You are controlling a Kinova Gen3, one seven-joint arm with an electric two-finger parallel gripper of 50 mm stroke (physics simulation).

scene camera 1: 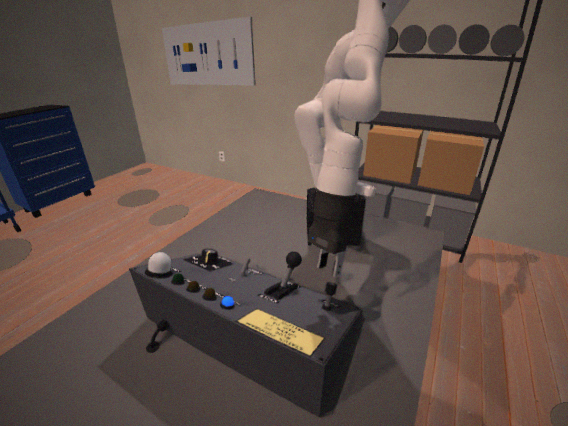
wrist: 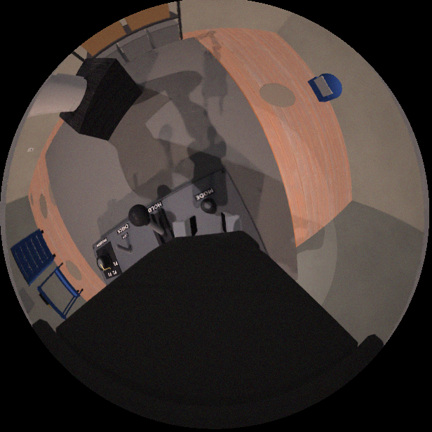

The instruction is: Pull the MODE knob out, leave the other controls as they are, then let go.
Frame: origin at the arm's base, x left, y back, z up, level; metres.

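Where they show: gripper, fingertip midpoint: (scene camera 1: 328,271).
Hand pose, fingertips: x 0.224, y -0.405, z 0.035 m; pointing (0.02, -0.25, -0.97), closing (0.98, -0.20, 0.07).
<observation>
Each offset is from my fingertips to the centre of the thing. "*": to the spot under its first point.
The MODE knob @(dx +0.006, dy +0.008, dz -0.053 m) (scene camera 1: 330,288) (wrist: 208,205) is a small dark knob at the right end of the grey console @(dx -0.161, dy -0.098, dz -0.106 m) (scene camera 1: 250,350). It stands up from the panel on a short stem, beside its MODE label (wrist: 204,194). My gripper (scene camera 1: 331,265) (wrist: 208,221) is open and empty. Its fingertips are above the knob and apart from it. In the wrist view the two fingers show on either side, lower in the picture than the knob. The black gripper body hides the near part of the console in the wrist view.
A ball-topped HOLD lever (scene camera 1: 293,259) (wrist: 139,215), a small toggle @(dx -0.231, dy -0.030, dz -0.079 m) (scene camera 1: 246,267) (wrist: 125,246) and a rotary selector @(dx -0.349, dy -0.056, dz -0.084 m) (scene camera 1: 209,256) (wrist: 103,262) stand along the console. A white dome @(* dx -0.319, dy -0.213, dz +0.005 m) (scene camera 1: 159,263), several small lamps, a lit blue lamp @(* dx -0.123, dy -0.186, dz -0.016 m) (scene camera 1: 227,302) and a yellow label @(* dx +0.000, dy -0.166, dz -0.032 m) (scene camera 1: 282,331) are also on it.
</observation>
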